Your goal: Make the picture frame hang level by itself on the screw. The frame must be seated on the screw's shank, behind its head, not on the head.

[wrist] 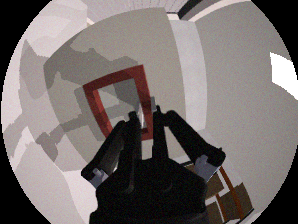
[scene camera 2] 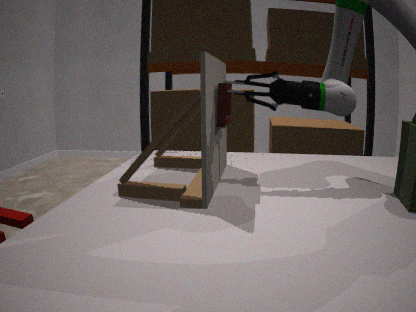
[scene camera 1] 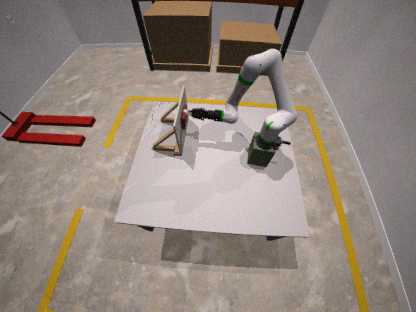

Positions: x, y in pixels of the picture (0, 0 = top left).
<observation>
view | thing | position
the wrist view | my gripper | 147, 103
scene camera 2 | my gripper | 223, 86
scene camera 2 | grey board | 213, 139
</observation>
